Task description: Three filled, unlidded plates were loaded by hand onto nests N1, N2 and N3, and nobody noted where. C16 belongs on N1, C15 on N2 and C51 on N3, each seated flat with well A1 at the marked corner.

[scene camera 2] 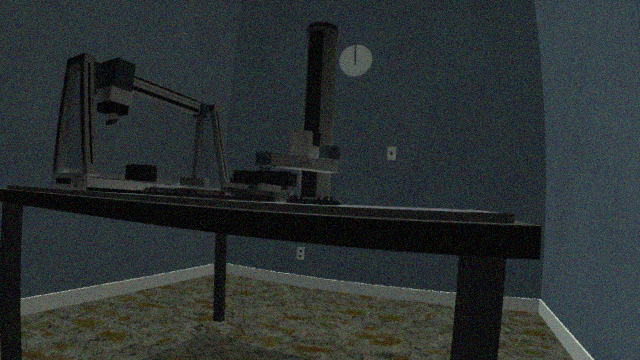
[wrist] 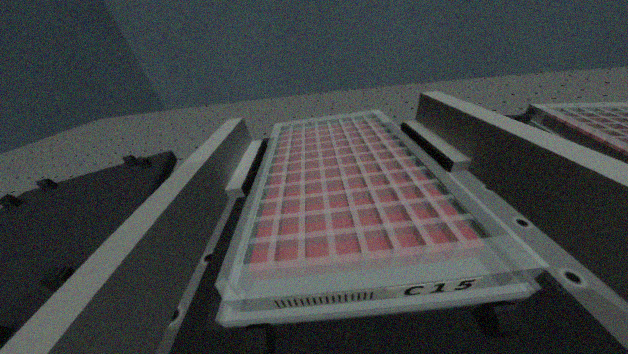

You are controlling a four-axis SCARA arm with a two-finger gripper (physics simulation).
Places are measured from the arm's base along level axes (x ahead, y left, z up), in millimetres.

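Pixels of known places: gripper, fingertip midpoint: (scene camera 2: 242, 185) (wrist: 331, 122).
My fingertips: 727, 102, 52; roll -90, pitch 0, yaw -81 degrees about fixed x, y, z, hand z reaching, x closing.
Note:
Behind a point stands the place of what it marks, as x, y, z.
My gripper (wrist: 331, 122) @[727, 102, 52] is shut on plate C15 (wrist: 350, 200) @[672, 93, 43], its pads against the two long sides. The plate is clear, with pink-red filled wells, no lid, and a barcode and C15 label on its near end. It looks level, low over a dark nest that shows below its near edge; whether it touches the nest I cannot tell. Another red-filled plate (wrist: 595, 122) @[738, -46, 39] shows in part at the right edge of the wrist view, its label out of sight. A dark nest (wrist: 95, 215) @[677, 247, 25] with small corner clips lies at the left. In scene camera 2 the fingers and plates are too dark to make out.
The arm's column (scene camera 2: 320, 85) @[75, 35, 560] stands on the table (scene camera 2: 400, 232) @[1050, 578, -16]. A gantry frame (scene camera 2: 74, 120) @[851, -577, 258] with a hanging dark head (scene camera 2: 116, 74) @[775, -467, 436] stands to the left in scene camera 2, and a dark box (scene camera 2: 141, 172) @[565, -527, 100] sits under it. The perforated deck (wrist: 320, 102) @[926, 133, 13] extends behind the plate.

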